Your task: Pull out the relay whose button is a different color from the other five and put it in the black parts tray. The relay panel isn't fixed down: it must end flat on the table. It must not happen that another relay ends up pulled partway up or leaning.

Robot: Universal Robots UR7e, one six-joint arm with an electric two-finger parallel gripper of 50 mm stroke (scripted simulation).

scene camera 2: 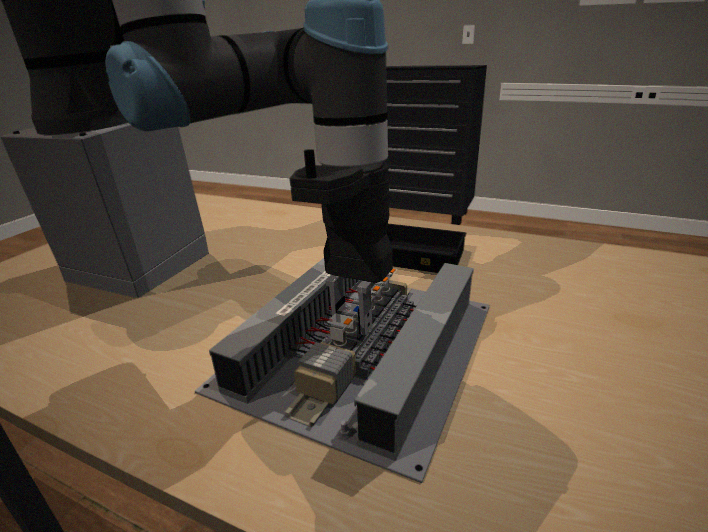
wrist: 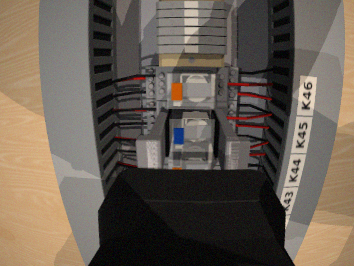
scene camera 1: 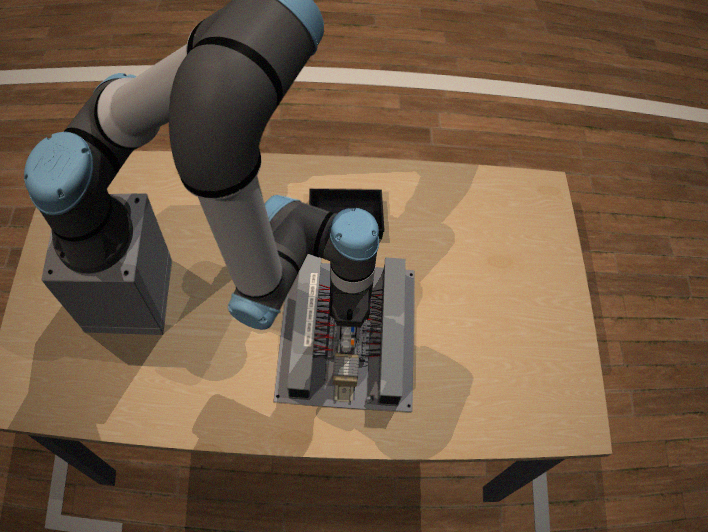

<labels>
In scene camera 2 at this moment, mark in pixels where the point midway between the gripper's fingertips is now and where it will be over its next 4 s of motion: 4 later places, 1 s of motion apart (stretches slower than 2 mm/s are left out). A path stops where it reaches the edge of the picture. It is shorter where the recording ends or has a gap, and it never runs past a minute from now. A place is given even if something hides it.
My gripper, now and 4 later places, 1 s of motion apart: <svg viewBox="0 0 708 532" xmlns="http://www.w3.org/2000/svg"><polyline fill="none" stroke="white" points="352,327 353,315 352,283 351,266 368,246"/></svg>
</labels>
